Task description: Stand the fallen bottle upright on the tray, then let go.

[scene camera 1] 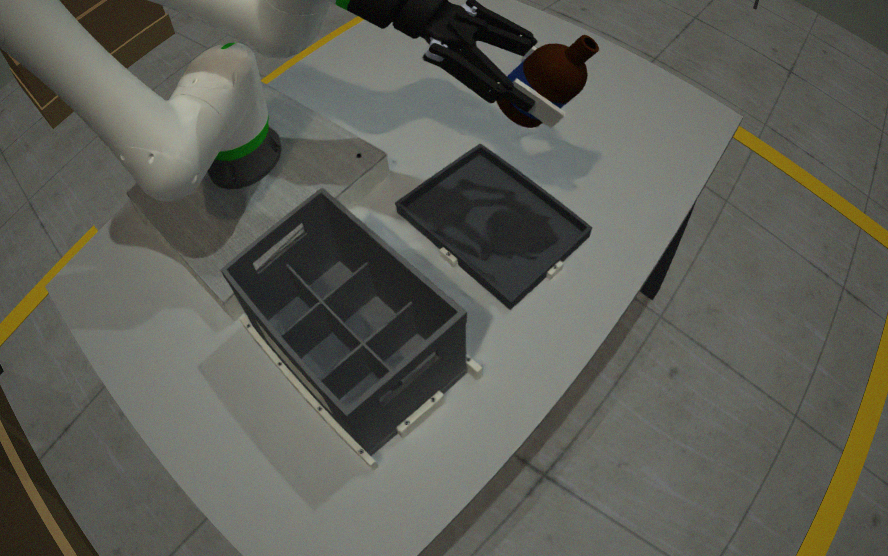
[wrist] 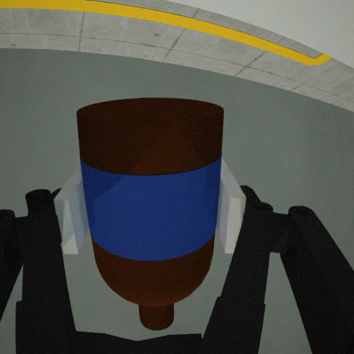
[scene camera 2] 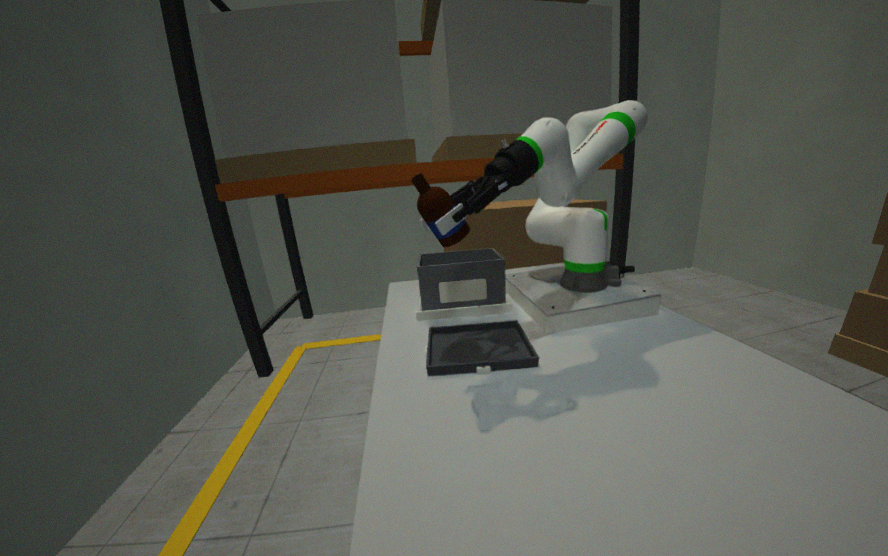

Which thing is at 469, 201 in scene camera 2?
My gripper.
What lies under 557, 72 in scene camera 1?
A brown bottle.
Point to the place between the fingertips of my gripper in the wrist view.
153, 176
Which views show my gripper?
Scene camera 1, the wrist view and scene camera 2: all of them.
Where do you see a pale rail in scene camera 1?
268, 351
